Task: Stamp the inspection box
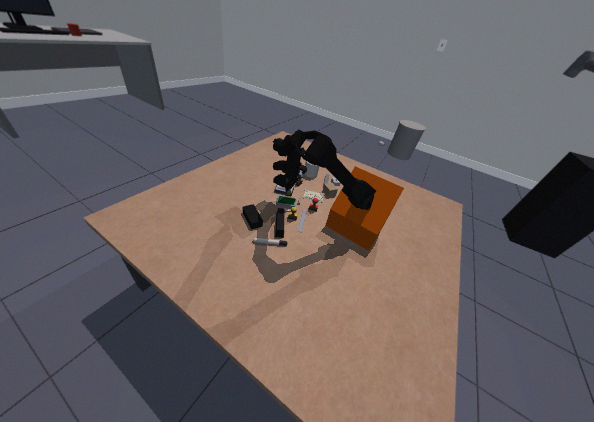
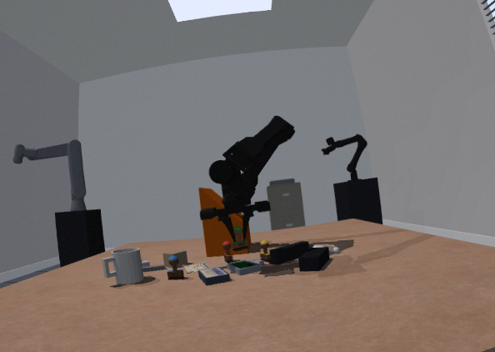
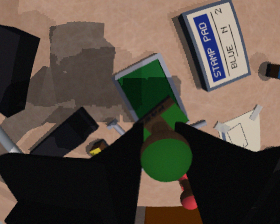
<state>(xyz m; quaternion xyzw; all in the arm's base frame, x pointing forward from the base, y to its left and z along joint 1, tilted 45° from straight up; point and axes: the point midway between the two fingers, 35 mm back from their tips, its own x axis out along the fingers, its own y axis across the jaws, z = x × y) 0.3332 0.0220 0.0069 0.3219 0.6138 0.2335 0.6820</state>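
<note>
Right now the card is 14 cm to the right of my gripper tip, 8 cm below it and 8 cm behind it. Also, from my gripper tip: green ink pad (8 cm below); yellow-knobbed stamp (7 cm to the left, 7 cm behind, 6 cm below); green-knobbed stamp (right at my gripper tip).
</note>
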